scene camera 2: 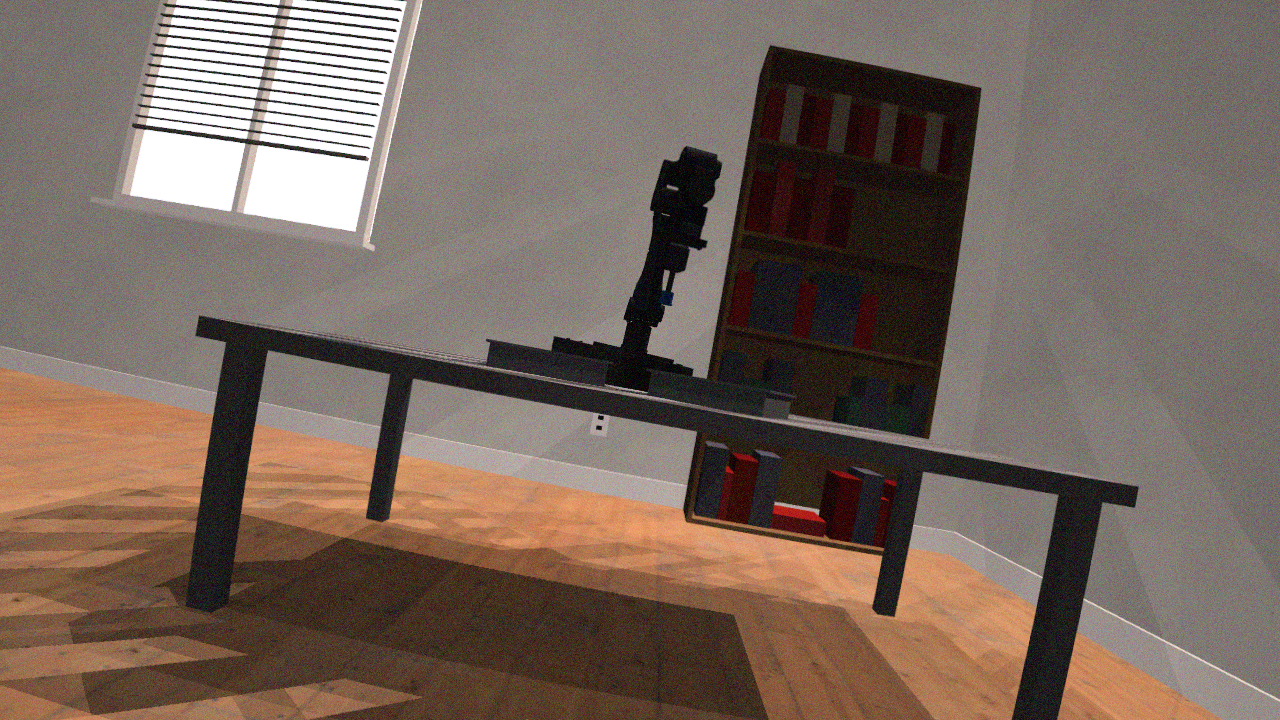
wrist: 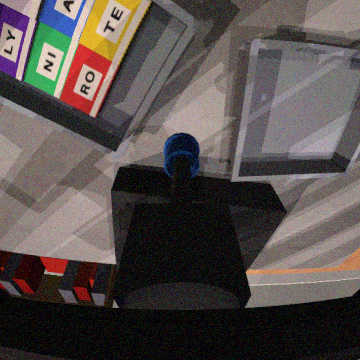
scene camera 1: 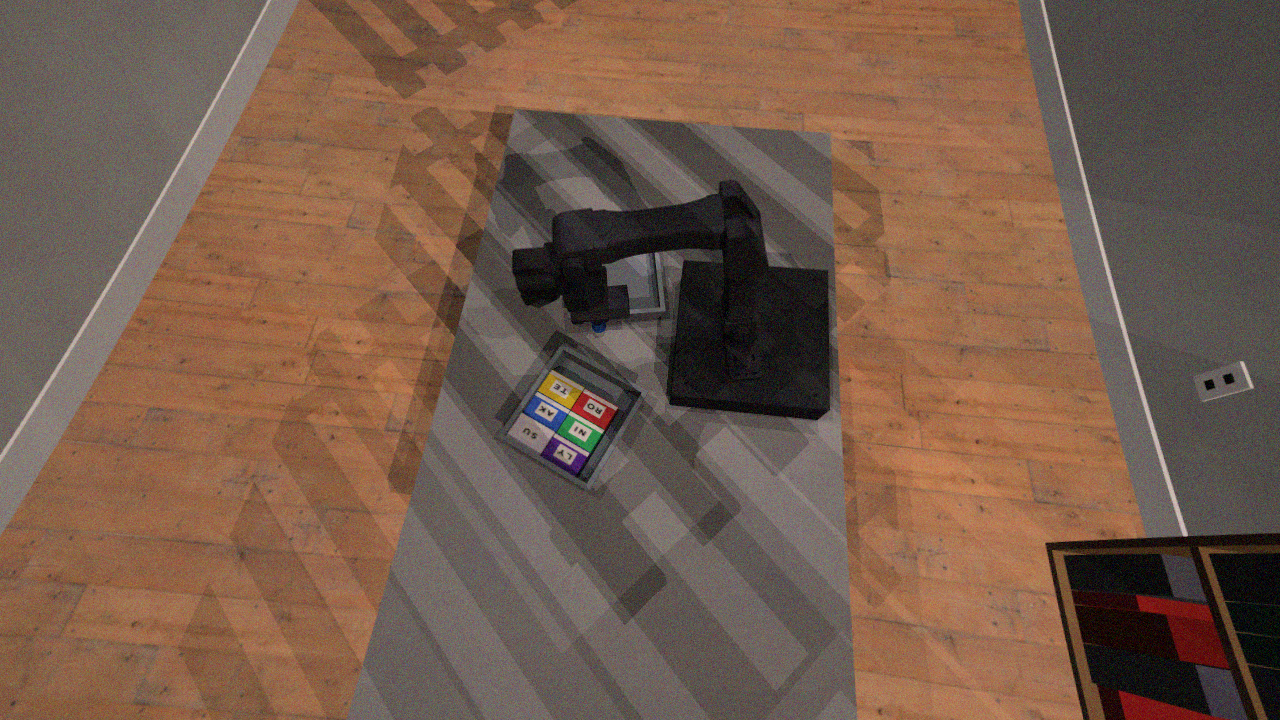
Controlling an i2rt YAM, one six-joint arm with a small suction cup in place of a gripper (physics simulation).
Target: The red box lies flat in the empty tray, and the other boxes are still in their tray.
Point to a tray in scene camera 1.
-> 641,273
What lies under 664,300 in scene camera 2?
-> My suction cup.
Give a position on a tray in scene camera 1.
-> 627,396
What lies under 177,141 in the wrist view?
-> My suction cup.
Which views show the tray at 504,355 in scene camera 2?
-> Scene camera 2, the wrist view and scene camera 1: all of them.
